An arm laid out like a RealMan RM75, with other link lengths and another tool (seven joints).
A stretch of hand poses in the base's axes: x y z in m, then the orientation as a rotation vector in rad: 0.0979, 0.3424, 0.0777, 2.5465, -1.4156, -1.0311; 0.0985, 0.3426, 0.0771, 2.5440, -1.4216, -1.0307; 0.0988, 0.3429, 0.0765, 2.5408, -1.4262, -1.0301; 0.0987, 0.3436, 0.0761, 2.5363, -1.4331, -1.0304; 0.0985, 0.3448, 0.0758, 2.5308, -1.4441, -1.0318; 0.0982, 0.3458, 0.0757, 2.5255, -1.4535, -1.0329; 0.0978, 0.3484, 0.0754, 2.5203, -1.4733, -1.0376; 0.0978, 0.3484, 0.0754, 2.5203, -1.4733, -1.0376; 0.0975, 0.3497, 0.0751, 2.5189, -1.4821, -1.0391; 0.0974, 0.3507, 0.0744, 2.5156, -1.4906, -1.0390; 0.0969, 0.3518, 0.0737, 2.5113, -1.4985, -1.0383; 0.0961, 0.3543, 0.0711, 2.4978, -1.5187, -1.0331; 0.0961, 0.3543, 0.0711, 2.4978, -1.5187, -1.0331; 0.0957, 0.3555, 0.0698, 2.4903, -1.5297, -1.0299; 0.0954, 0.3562, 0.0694, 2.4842, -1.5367, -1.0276; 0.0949, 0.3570, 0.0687, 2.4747, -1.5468, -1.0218; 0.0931, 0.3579, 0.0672, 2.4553, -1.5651, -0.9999; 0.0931, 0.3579, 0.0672, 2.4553, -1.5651, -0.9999; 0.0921, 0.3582, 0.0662, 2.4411, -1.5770, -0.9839; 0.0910, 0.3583, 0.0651, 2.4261, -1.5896, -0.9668; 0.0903, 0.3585, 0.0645, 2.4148, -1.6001, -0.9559; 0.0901, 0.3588, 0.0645, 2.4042, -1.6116, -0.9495
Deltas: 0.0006, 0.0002, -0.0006, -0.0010, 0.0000, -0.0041; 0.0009, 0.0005, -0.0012, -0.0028, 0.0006, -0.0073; 0.0008, 0.0012, -0.0016, -0.0046, 0.0018, -0.0122; 0.0006, 0.0024, -0.0019, -0.0058, 0.0031, -0.0200; 0.0003, 0.0034, -0.0020, -0.0072, 0.0044, -0.0268; -0.0001, 0.0060, -0.0023, -0.0047, 0.0047, -0.0410; -0.0001, 0.0060, -0.0023, -0.0047, 0.0047, -0.0410; -0.0004, 0.0073, -0.0026, -0.0033, 0.0040, -0.0473; -0.0005, 0.0083, -0.0033, -0.0041, 0.0039, -0.0532; -0.0010, 0.0094, -0.0040, -0.0060, 0.0043, -0.0587; -0.0018, 0.0119, -0.0066, -0.0144, 0.0054, -0.0724; -0.0018, 0.0119, -0.0066, -0.0144, 0.0054, -0.0724; -0.0022, 0.0131, -0.0079, -0.0192, 0.0059, -0.0799; -0.0025, 0.0138, -0.0083, -0.0233, 0.0069, -0.0848; -0.0030, 0.0146, -0.0090, -0.0311, 0.0077, -0.0915; -0.0048, 0.0155, -0.0105, -0.0529, 0.0060, -0.1027; -0.0048, 0.0155, -0.0105, -0.0529, 0.0060, -0.1027; -0.0058, 0.0158, -0.0115, -0.0691, 0.0050, -0.1100; -0.0069, 0.0159, -0.0126, -0.0862, 0.0037, -0.1178; -0.0076, 0.0161, -0.0132, -0.0977, 0.0032, -0.1247; -0.0078, 0.0164, -0.0132, -0.1059, 0.0038, -0.1328
